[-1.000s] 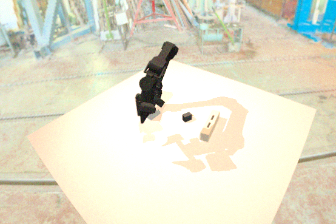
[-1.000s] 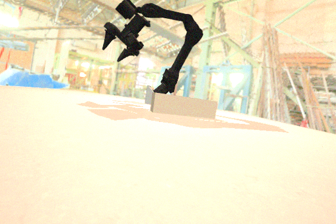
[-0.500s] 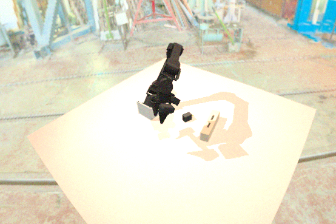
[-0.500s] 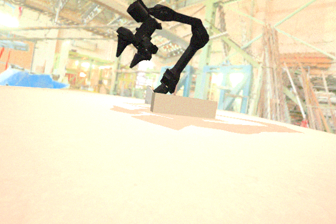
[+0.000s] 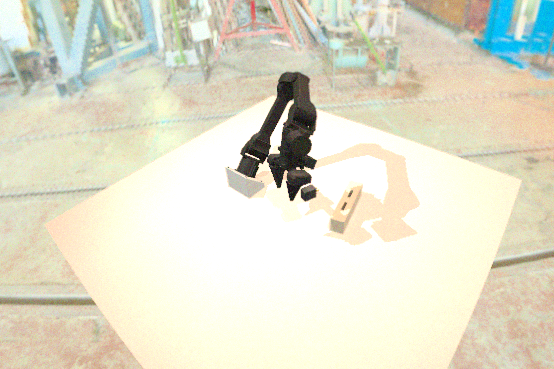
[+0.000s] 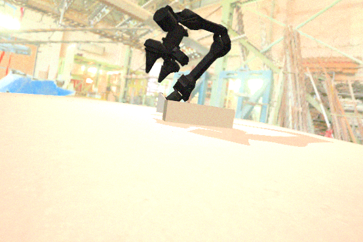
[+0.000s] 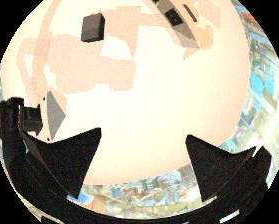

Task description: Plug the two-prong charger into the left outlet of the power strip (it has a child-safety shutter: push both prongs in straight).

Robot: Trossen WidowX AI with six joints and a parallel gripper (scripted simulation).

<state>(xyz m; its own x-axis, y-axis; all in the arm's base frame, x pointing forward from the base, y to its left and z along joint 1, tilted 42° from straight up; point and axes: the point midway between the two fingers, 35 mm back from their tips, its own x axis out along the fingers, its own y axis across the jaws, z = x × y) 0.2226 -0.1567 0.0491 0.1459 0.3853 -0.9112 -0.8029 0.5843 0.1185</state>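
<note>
Now: gripper tip 1 cm short of the dark charger, 16 cm to the right of it and 11 cm above it.
</note>
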